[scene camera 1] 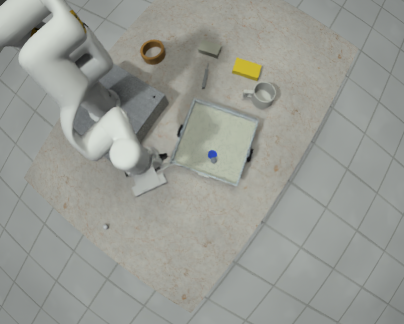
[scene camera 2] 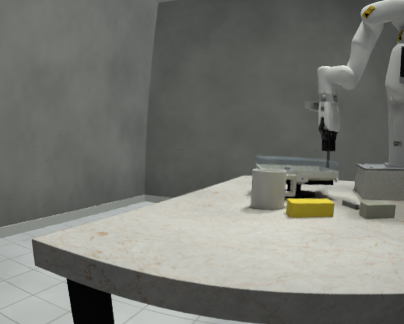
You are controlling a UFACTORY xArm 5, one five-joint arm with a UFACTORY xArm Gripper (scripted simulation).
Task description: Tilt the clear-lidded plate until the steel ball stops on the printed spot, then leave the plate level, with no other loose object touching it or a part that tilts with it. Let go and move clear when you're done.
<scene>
In view: a white mug (scene camera 2: pixel 268 192) and a yellow sponge (scene camera 2: pixel 296 208).
</scene>
